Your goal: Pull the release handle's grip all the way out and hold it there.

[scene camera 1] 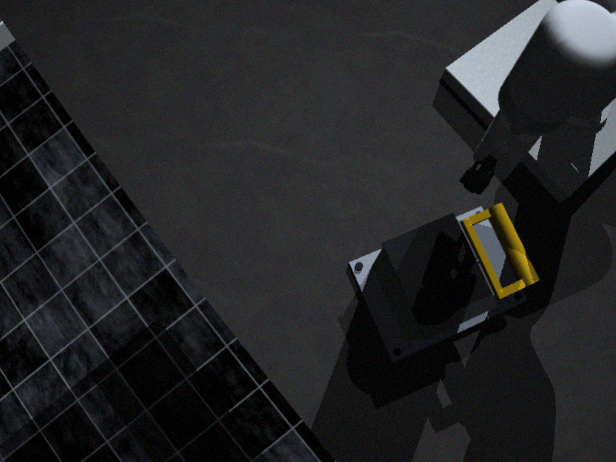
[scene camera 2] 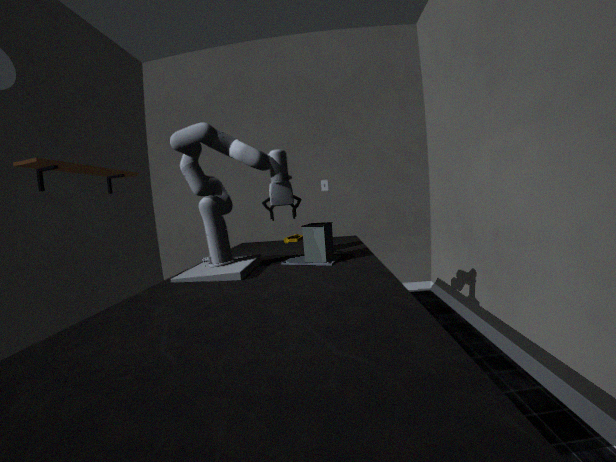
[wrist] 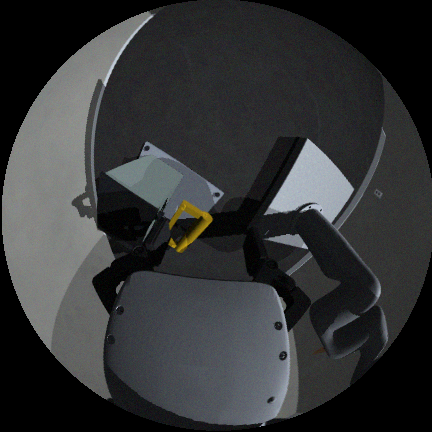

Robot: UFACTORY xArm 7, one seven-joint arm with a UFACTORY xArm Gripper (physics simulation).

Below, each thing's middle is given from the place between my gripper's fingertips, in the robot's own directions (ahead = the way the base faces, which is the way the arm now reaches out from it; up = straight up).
Labels:
Now: the base plate (scene camera 1: 382, 315) 120 mm ahead of my hand, 60 mm to the left of it and 200 mm below it.

